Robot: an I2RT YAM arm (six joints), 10 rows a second.
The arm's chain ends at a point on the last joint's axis. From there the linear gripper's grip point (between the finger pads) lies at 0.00 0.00 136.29 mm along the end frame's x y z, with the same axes.
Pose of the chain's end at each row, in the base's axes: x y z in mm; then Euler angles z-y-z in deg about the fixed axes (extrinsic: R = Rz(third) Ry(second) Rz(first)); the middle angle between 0 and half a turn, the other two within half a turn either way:
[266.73 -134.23 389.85 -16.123 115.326 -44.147]
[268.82 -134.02 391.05 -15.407 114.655 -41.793]
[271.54 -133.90 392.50 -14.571 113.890 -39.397]
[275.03 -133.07 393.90 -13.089 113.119 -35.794]
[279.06 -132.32 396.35 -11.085 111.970 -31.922]
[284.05 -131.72 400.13 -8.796 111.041 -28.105]
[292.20 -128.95 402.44 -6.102 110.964 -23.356]
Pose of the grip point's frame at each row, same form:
[355.13 -220.03 331.55 -16.123 115.326 -44.147]
[361.17 -216.57 334.20 -15.407 114.655 -41.793]
[367.84 -212.99 337.31 -14.571 113.890 -39.397]
[376.70 -206.38 340.39 -13.089 113.119 -35.794]
[386.34 -199.15 345.36 -11.085 111.970 -31.922]
[396.25 -191.64 351.20 -8.796 111.041 -28.105]
[409.04 -179.40 353.68 -6.102 110.964 -23.356]

